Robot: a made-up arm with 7 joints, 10 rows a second.
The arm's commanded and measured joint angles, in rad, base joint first. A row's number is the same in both.
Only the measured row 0 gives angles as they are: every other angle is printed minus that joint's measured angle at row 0.
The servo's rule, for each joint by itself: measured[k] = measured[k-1] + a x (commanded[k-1-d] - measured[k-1]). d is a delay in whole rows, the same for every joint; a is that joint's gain. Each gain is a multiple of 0.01, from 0.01 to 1. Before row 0 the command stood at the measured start. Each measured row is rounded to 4 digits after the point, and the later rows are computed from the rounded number. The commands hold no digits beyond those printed.
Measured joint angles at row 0:
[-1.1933, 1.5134, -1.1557, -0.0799, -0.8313, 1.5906, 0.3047]
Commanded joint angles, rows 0 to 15:
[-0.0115, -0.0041, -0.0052, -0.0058, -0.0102, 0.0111, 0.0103]
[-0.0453, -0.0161, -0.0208, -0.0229, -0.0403, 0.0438, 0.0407]
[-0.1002, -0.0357, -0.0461, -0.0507, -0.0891, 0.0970, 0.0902]
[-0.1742, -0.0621, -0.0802, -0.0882, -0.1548, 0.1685, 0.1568]
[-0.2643, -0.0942, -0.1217, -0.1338, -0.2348, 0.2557, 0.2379]
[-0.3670, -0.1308, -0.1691, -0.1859, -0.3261, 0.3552, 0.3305]
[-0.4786, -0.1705, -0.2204, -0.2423, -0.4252, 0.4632, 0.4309]
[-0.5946, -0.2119, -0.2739, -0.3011, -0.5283, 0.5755, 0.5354]
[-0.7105, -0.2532, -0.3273, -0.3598, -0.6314, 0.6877, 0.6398]
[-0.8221, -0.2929, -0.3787, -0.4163, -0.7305, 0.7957, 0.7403]
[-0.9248, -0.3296, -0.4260, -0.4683, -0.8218, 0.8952, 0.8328]
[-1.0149, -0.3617, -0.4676, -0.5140, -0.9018, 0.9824, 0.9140]
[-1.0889, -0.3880, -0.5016, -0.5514, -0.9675, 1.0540, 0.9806]
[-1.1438, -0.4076, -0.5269, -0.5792, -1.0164, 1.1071, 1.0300]
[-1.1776, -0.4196, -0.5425, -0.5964, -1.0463, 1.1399, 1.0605]
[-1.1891, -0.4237, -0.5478, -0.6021, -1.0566, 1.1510, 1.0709]
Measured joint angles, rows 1 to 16:
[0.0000, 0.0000, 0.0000, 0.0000, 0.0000, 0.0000, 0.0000]
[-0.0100, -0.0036, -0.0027, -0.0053, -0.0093, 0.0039, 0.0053]
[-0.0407, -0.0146, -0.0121, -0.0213, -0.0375, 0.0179, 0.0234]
[-0.0925, -0.0332, -0.0298, -0.0481, -0.0845, 0.0456, 0.0575]
[-0.1636, -0.0586, -0.0560, -0.0846, -0.1485, 0.0886, 0.1081]
[-0.2512, -0.0899, -0.0902, -0.1294, -0.2270, 0.1471, 0.1743]
[-0.3519, -0.1259, -0.1312, -0.1808, -0.3172, 0.2199, 0.2540]
[-0.4621, -0.1651, -0.1776, -0.2368, -0.4155, 0.3051, 0.3442]
[-0.5774, -0.2063, -0.2277, -0.2953, -0.5181, 0.3997, 0.4417]
[-0.6932, -0.2476, -0.2795, -0.3540, -0.6212, 0.5005, 0.5427]
[-0.8053, -0.2875, -0.3311, -0.4107, -0.7207, 0.6038, 0.6435]
[-0.9093, -0.3245, -0.3804, -0.4631, -0.8127, 0.7058, 0.7400]
[-1.0012, -0.3572, -0.4257, -0.5094, -0.8938, 0.8026, 0.8287]
[-1.0775, -0.3843, -0.4652, -0.5476, -0.9609, 0.8906, 0.9062]
[-1.1352, -0.4048, -0.4973, -0.5764, -1.0114, 0.9664, 0.9693]
[-1.1721, -0.4178, -0.5208, -0.5946, -1.0432, 1.0271, 1.0158]
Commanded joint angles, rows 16 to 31:
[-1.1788, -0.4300, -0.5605, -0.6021, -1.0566, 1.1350, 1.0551]
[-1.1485, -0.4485, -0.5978, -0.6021, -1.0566, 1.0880, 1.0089]
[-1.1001, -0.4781, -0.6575, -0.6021, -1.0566, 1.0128, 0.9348]
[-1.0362, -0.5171, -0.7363, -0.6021, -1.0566, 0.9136, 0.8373]
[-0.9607, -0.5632, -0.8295, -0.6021, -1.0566, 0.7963, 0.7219]
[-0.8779, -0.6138, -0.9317, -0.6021, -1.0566, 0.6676, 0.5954]
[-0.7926, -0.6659, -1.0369, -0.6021, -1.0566, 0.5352, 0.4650]
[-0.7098, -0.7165, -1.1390, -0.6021, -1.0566, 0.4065, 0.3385]
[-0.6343, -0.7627, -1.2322, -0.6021, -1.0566, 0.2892, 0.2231]
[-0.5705, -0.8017, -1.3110, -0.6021, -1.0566, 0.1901, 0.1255]
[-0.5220, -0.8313, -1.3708, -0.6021, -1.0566, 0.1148, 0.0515]
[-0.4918, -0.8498, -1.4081, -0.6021, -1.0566, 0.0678, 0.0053]
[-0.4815, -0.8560, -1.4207, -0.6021, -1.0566, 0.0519, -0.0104]
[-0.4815, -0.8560, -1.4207, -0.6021, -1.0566, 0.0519, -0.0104]
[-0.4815, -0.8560, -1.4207, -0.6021, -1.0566, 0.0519, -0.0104]
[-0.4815, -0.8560, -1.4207, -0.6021, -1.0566, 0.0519, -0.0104]
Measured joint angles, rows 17 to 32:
[-1.1869, -0.4230, -0.5348, -0.6014, -1.0554, 1.0705, 1.0439]
[-1.1799, -0.4292, -0.5482, -0.6020, -1.0565, 1.0931, 1.0496]
[-1.1526, -0.4462, -0.5740, -0.6021, -1.0566, 1.0913, 1.0288]
[-1.1069, -0.4743, -0.6174, -0.6021, -1.0566, 1.0638, 0.9809]
[-1.0454, -0.5120, -0.6792, -0.6021, -1.0566, 1.0112, 0.9077]
[-0.9717, -0.5571, -0.7574, -0.6021, -1.0566, 0.9360, 0.8129]
[-0.8901, -0.6070, -0.8480, -0.6021, -1.0566, 0.8421, 0.7020]
[-0.8053, -0.6588, -0.9462, -0.6021, -1.0566, 0.7347, 0.5811]
[-0.7222, -0.7096, -1.0465, -0.6021, -1.0566, 0.6198, 0.4574]
[-0.6457, -0.7563, -1.1431, -0.6021, -1.0566, 0.5041, 0.3379]
[-0.5803, -0.7963, -1.2304, -0.6021, -1.0566, 0.3942, 0.2296]
[-0.5296, -0.8271, -1.3034, -0.6021, -1.0566, 0.2964, 0.1388]
[-0.4967, -0.8471, -1.3578, -0.6021, -1.0566, 0.2164, 0.0707]
[-0.4835, -0.8549, -1.3905, -0.6021, -1.0566, 0.1588, 0.0293]
[-0.4818, -0.8559, -1.4062, -0.6021, -1.0566, 0.1214, 0.0091]
[-0.4815, -0.8560, -1.4137, -0.6021, -1.0566, 0.0971, -0.0008]

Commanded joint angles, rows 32 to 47:
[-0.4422, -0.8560, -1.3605, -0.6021, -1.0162, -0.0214, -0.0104]
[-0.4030, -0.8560, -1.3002, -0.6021, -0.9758, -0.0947, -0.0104]
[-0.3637, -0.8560, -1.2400, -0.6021, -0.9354, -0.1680, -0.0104]
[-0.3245, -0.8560, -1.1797, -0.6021, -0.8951, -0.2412, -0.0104]
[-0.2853, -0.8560, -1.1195, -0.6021, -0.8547, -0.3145, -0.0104]
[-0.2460, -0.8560, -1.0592, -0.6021, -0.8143, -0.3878, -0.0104]
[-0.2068, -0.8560, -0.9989, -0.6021, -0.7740, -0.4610, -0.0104]
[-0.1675, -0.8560, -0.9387, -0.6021, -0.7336, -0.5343, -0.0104]
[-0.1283, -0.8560, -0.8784, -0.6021, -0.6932, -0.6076, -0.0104]
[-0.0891, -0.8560, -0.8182, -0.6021, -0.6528, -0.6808, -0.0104]
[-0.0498, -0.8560, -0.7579, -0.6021, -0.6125, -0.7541, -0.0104]
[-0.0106, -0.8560, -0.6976, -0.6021, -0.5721, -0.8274, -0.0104]
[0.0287, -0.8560, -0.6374, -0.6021, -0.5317, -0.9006, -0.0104]
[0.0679, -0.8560, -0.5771, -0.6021, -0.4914, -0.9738, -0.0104]
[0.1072, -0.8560, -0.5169, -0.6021, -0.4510, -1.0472, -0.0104]
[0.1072, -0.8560, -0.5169, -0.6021, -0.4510, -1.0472, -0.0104]
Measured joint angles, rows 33 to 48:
[-0.4815, -0.8560, -1.4173, -0.6021, -1.0566, 0.0813, -0.0057]
[-0.4473, -0.8560, -1.3878, -0.6021, -1.0198, 0.0454, -0.0081]
[-0.4088, -0.8560, -1.3422, -0.6021, -0.9798, -0.0036, -0.0093]
[-0.3696, -0.8560, -1.2891, -0.6021, -0.9394, -0.0611, -0.0099]
[-0.3304, -0.8560, -1.2322, -0.6021, -0.8991, -0.1241, -0.0102]
[-0.2912, -0.8560, -1.1736, -0.6021, -0.8587, -0.1907, -0.0103]
[-0.2519, -0.8560, -1.1141, -0.6021, -0.8183, -0.2597, -0.0104]
[-0.2127, -0.8560, -1.0542, -0.6021, -0.7780, -0.3302, -0.0104]
[-0.1734, -0.8560, -0.9941, -0.6021, -0.7376, -0.4016, -0.0104]
[-0.1342, -0.8560, -0.9339, -0.6021, -0.6972, -0.4737, -0.0104]
[-0.0950, -0.8560, -0.8737, -0.6021, -0.6568, -0.5462, -0.0104]
[-0.0557, -0.8560, -0.8135, -0.6021, -0.6165, -0.6190, -0.0104]
[-0.0165, -0.8560, -0.7532, -0.6021, -0.5761, -0.6919, -0.0104]
[0.0228, -0.8560, -0.6930, -0.6021, -0.5357, -0.7649, -0.0104]
[0.0620, -0.8560, -0.6327, -0.6021, -0.4954, -0.8380, -0.0104]
[0.1013, -0.8560, -0.5725, -0.6021, -0.4550, -0.9112, -0.0104]

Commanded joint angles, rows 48 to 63:
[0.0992, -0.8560, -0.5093, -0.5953, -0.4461, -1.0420, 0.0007]
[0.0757, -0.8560, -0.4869, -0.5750, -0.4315, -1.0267, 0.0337]
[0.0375, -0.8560, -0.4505, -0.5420, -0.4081, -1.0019, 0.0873]
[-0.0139, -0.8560, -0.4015, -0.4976, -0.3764, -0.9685, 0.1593]
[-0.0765, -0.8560, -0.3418, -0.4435, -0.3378, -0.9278, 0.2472]
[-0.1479, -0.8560, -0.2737, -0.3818, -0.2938, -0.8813, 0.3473]
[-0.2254, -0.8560, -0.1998, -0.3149, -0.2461, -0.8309, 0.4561]
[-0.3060, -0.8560, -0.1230, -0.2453, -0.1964, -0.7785, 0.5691]
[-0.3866, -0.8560, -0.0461, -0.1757, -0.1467, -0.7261, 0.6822]
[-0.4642, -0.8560, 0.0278, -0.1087, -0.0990, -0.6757, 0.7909]
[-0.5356, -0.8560, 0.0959, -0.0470, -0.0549, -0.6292, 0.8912]
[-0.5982, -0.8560, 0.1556, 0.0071, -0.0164, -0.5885, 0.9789]
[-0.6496, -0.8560, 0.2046, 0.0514, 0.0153, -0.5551, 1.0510]
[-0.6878, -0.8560, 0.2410, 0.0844, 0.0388, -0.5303, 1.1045]
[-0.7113, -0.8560, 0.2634, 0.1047, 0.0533, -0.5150, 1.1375]
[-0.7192, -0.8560, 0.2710, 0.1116, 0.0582, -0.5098, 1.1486]
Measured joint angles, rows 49 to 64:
[0.1064, -0.8560, -0.5436, -0.6021, -0.4514, -0.9588, -0.0104]
[0.1001, -0.8560, -0.5258, -0.5959, -0.4466, -0.9879, -0.0047]
[0.0789, -0.8560, -0.5056, -0.5769, -0.4329, -1.0015, 0.0149]
[0.0429, -0.8560, -0.4769, -0.5451, -0.4103, -1.0016, 0.0518]
[-0.0065, -0.8560, -0.4377, -0.5019, -0.3795, -0.9900, 0.1066]
[-0.0674, -0.8560, -0.3878, -0.4488, -0.3416, -0.9682, 0.1783]
[-0.1374, -0.8560, -0.3285, -0.3878, -0.2981, -0.9378, 0.2645]
[-0.2140, -0.8560, -0.2616, -0.3215, -0.2508, -0.9004, 0.3622]
[-0.2940, -0.8560, -0.1895, -0.2522, -0.2013, -0.8577, 0.4677]
[-0.3746, -0.8560, -0.1149, -0.1826, -0.1516, -0.8116, 0.5771]
[-0.4526, -0.8560, -0.0407, -0.1154, -0.1037, -0.7640, 0.6861]
[-0.5248, -0.8560, 0.0303, -0.0532, -0.0593, -0.7168, 0.7907]
[-0.5887, -0.8560, 0.0955, 0.0017, -0.0203, -0.6719, 0.8867]
[-0.6417, -0.8560, 0.1522, 0.0469, 0.0121, -0.6310, 0.9705]
[-0.6818, -0.8560, 0.1984, 0.0810, 0.0364, -0.5958, 1.0388]
[-0.7075, -0.8560, 0.2322, 0.1026, 0.0518, -0.5675, 1.0891]

